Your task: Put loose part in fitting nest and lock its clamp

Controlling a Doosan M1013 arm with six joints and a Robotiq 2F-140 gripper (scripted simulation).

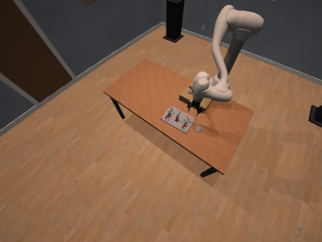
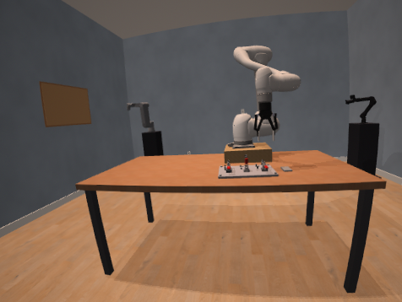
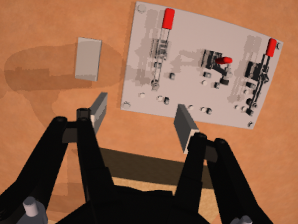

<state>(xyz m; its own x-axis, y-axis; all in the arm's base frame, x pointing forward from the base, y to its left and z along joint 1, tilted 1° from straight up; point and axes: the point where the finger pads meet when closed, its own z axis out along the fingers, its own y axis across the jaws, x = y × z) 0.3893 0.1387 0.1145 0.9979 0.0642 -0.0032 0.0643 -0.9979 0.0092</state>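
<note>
Right now the loose part is 10 mm ahead of my hand, 120 mm to the left of it and 210 mm below it. From my hand the other things lie so: fixture (40 mm ahead, 130 mm to the right, 210 mm below).
</note>
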